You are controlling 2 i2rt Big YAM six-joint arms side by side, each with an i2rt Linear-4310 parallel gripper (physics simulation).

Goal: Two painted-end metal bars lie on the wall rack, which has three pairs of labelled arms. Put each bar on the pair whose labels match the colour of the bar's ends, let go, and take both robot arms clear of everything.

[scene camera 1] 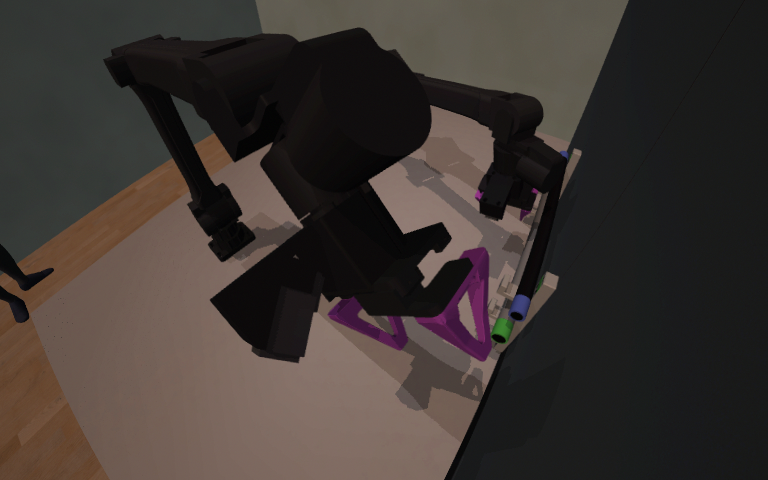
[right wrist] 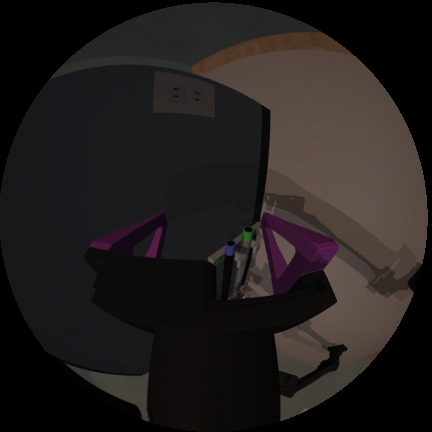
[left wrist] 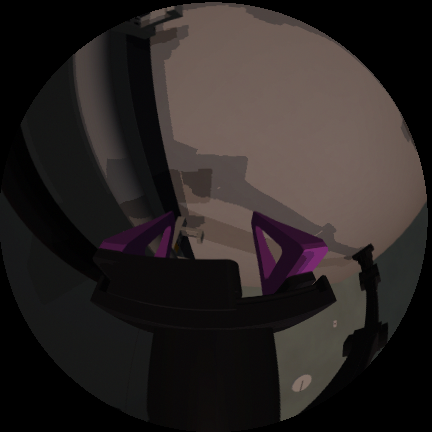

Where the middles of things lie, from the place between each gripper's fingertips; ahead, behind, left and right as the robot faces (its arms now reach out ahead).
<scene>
My left hand is 8 cm short of the green-ended bar (scene camera 1: 518, 274), 5 cm to the left of it and 1 cm below it. Round my left hand: blue-ended bar (scene camera 1: 518, 311) 8 cm ahead, 8 cm above, 5 cm to the right.
Right now the blue-ended bar is 400 mm to the left of my right hand, 130 mm below it and 110 mm ahead of it. The rest, counted from my right hand: green-ended bar (400 mm to the left, 200 mm below, 100 mm ahead).
</scene>
